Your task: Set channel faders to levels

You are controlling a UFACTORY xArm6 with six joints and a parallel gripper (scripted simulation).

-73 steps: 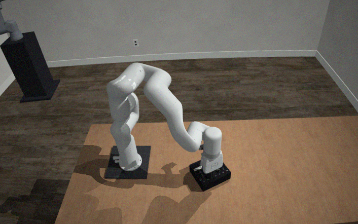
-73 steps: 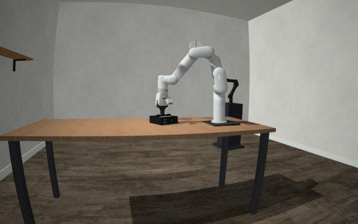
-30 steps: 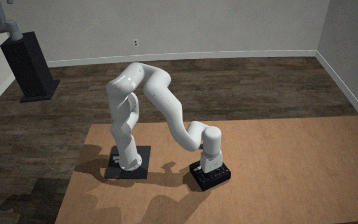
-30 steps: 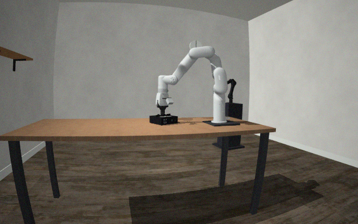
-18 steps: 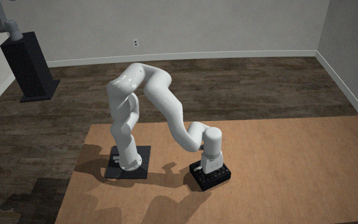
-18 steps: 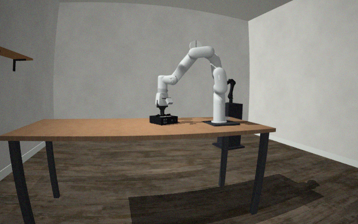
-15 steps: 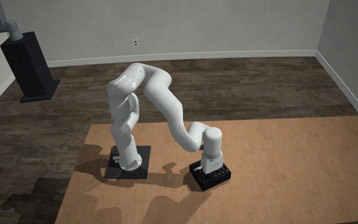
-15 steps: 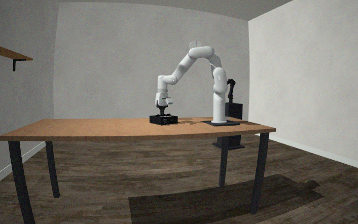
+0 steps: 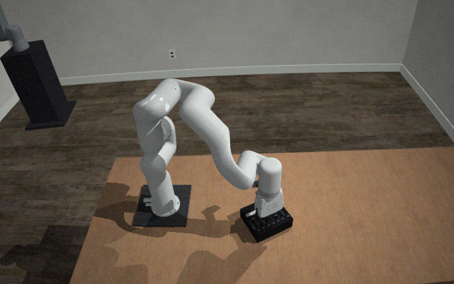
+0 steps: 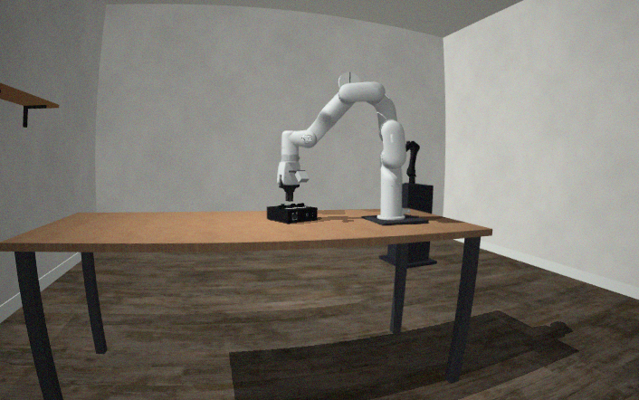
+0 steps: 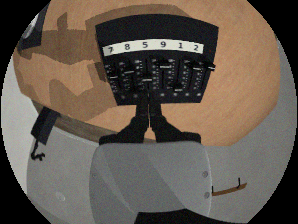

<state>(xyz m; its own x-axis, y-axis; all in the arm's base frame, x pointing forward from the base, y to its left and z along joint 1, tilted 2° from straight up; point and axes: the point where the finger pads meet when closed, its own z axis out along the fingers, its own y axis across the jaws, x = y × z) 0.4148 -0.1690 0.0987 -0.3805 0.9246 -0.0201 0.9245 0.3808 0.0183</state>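
The fader is 80 mm to the left of my hand, 60 mm ahead of it and 30 mm below it.
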